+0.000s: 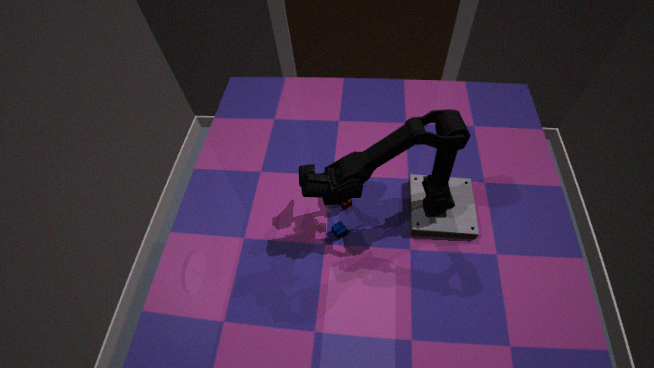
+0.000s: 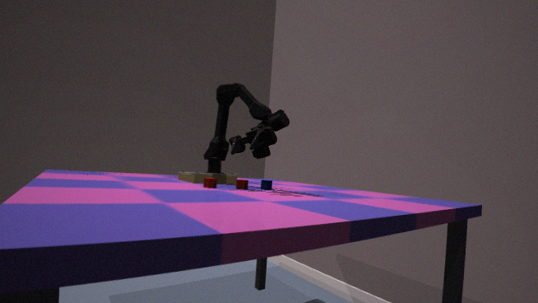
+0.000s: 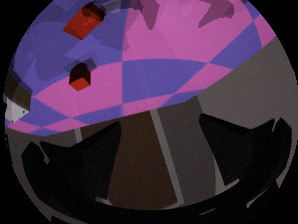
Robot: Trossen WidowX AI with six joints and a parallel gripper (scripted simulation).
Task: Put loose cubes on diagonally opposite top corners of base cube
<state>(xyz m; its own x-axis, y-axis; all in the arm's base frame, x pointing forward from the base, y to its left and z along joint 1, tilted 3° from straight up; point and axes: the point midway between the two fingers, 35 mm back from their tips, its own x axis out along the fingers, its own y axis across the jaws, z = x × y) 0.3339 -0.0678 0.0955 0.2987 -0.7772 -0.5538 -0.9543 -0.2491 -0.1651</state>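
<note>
Right now the blue base cube is 160 mm to the left of my gripper tip, 120 mm below it and 50 mm behind it.
</note>
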